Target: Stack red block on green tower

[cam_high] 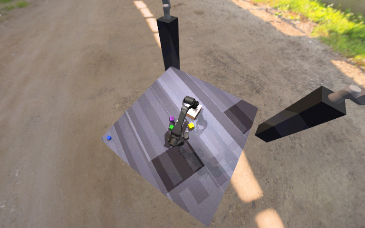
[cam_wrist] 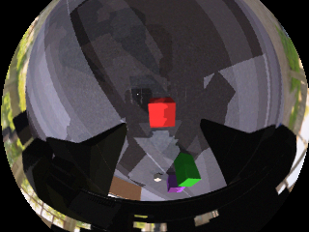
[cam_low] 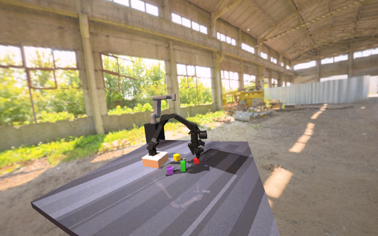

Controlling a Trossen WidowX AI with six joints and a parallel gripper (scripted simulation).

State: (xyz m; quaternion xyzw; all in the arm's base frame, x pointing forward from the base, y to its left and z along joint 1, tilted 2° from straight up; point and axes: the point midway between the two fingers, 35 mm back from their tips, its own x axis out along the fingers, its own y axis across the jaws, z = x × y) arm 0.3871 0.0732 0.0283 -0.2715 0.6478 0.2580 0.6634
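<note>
Right now my gripper tip is 4 cm above the red block. The rest, counted from my gripper tip: blue block (60 cm to the right, 41 cm ahead, 4 cm below); then yellow block (19 cm behind, 3 cm below, 2 cm to the left); then purple block (19 cm to the right, 14 cm behind, 3 cm below).
</note>
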